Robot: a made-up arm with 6 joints.
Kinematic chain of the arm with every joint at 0, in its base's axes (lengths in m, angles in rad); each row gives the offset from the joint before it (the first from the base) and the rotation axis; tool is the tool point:
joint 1: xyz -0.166 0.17 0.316 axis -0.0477 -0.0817 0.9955
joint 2: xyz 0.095 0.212 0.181 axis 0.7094 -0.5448 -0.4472
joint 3: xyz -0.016 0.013 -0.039 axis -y
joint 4: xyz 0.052 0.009 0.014 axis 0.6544 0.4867 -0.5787
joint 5: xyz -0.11 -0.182 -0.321 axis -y
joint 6: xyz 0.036 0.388 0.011 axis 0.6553 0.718 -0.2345
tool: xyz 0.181 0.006 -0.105
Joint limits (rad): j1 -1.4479..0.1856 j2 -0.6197..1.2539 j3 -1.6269..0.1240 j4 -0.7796..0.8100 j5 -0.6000..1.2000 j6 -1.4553..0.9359
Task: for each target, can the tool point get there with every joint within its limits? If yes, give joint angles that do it. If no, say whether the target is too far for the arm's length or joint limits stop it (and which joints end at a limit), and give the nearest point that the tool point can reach.
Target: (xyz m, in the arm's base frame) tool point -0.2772 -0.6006 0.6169
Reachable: no: joint limits stop it (at a limit: joint 1, joint 2, joint 3, joint 4) | nearest point 0.1697 -0.3917 0.4231 | short by 0.530 m
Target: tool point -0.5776 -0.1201 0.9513
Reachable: no: joint limits stop it (at a limit: joint 1, joint 2, joint 3, joint 4, joint 5, joint 6) | nearest point -0.6502 0.1106 0.6172 | short by 0.412 m
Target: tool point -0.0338 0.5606 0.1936
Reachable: yes | joints -0.4488 -0.0086 -1.0247 -0.4584 0.3892 -0.7019
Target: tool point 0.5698 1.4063 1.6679
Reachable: no: too far | nearest point 0.2225 0.8231 0.8387 | short by 1.072 m
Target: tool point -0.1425 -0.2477 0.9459
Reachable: no: joint limits stop it (at a limit: joint 1, joint 2, joint 3, joint 4, joint 6) | nearest point 0.1420 -0.1371 0.7429 | short by 0.367 m
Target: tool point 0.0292 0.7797 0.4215
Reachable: yes | joints -0.0492 0.9668 -1.2353 0.1416 0.4607 -0.2787
